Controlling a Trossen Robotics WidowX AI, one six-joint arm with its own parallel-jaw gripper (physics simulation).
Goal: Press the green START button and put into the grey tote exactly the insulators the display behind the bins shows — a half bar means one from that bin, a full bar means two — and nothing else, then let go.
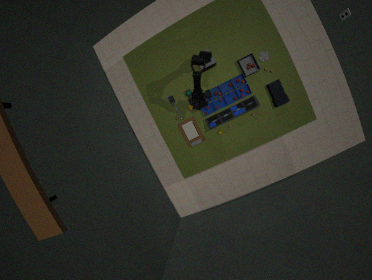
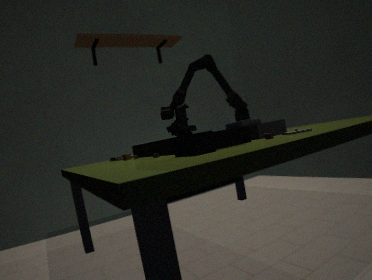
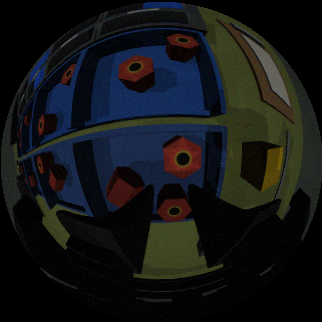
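Where they show: gripper, fingertip midpoint: [image 3: 170,188]; arm's base at its link origin: [image 1: 206,58] [image 2: 243,121].
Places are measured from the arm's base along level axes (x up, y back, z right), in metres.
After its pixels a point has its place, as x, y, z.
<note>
My gripper [image 1: 200,103] @(-0.077, -0.287, 0.135) [image 2: 182,133] [image 3: 170,188] @(-0.077, -0.287, 0.135) is partly open and empty above the end bins. A red hex insulator [image 3: 174,210] @(-0.053, -0.282, 0.137) shows between and beyond its fingertips, in the near end bin [image 3: 145,145] @(-0.078, -0.322, 0.110); two more insulators [image 3: 182,157] @(-0.053, -0.322, 0.135) [image 3: 125,188] @(-0.055, -0.295, 0.101) lie in that bin. The far end bin [image 3: 115,102] @(-0.078, -0.357, 0.080) holds two insulators [image 3: 136,72] @(-0.054, -0.373, 0.100) [image 3: 182,47] @(-0.055, -0.406, 0.128). The dark display [image 1: 224,119] @(-0.021, -0.508, -0.003) [image 3: 142,21] behind the bins shows blue bars of different lengths. The green START button [image 1: 188,93] @(-0.043, -0.214, 0.222) is left of the arm. The grey tote [image 1: 241,65] @(-0.031, -0.129, -0.256) holds several red insulators [image 1: 250,65] @(-0.054, -0.137, -0.334).
A yellow block [image 3: 272,165] @(-0.045, -0.329, 0.223) stands beside the end bin. A brown-framed white board [image 1: 190,130] @(-0.072, -0.521, 0.302) [image 3: 270,70] lies near the bins' left end. A tool with a dark head [image 1: 171,99] @(-0.064, -0.212, 0.382) lies close by. A black box [image 1: 278,93] @(-0.031, -0.427, -0.483) and a pale tile [image 1: 264,56] @(-0.071, -0.103, -0.470) are at the right.
</note>
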